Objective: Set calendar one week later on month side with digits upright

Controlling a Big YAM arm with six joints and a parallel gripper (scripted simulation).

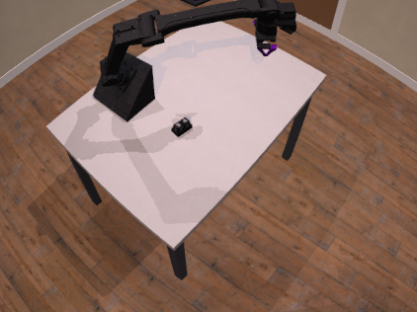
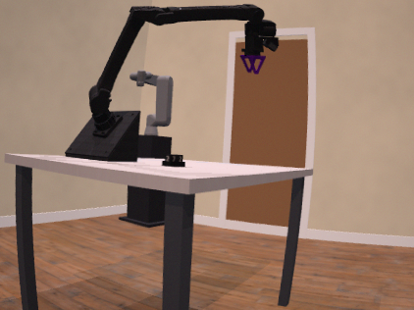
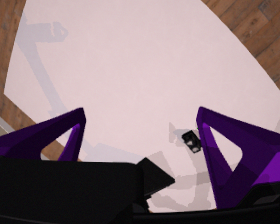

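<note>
The black date cube is 36 cm below my hand, 29 cm to the right of it and 15 cm behind it. Round my hand: black tray 37 cm below, 27 cm to the right, 15 cm behind.
</note>
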